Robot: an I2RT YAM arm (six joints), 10 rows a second.
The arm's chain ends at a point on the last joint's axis. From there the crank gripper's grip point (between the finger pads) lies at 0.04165 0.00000 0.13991 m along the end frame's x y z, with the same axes.
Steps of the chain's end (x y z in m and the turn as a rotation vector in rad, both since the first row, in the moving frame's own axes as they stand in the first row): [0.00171 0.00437 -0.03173 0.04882 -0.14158 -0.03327]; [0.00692 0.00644 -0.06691 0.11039 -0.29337 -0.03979]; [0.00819 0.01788 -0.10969 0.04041 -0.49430 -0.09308]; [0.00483 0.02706 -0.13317 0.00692 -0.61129 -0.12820]
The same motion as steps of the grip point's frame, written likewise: [-0.01857 -0.00363 -0.02746 0.04882 -0.14158 -0.03327]; [-0.03556 -0.01024 -0.06180 0.11039 -0.29337 -0.03979]; [-0.06349 0.01149 -0.10689 0.04041 -0.49430 -0.09308]; [-0.08317 0.02638 -0.13466 0.00692 -0.61129 -0.12820]
